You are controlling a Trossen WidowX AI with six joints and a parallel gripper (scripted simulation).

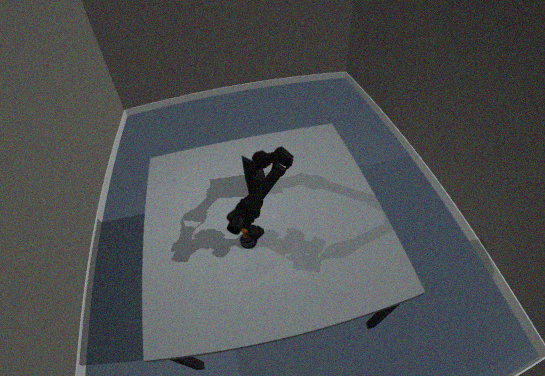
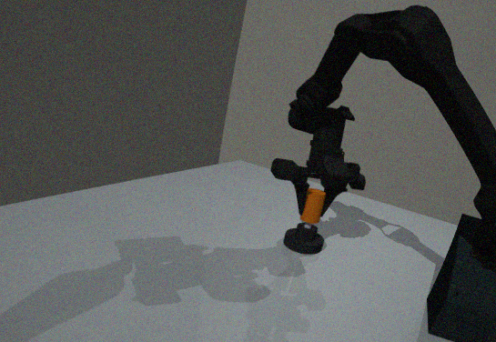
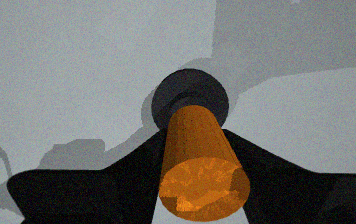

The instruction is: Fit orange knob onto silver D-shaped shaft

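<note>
My gripper tip is 40 mm above the round dark pedestal. The rest, counted from my gripper tip: orange knob (30 mm above).
</note>
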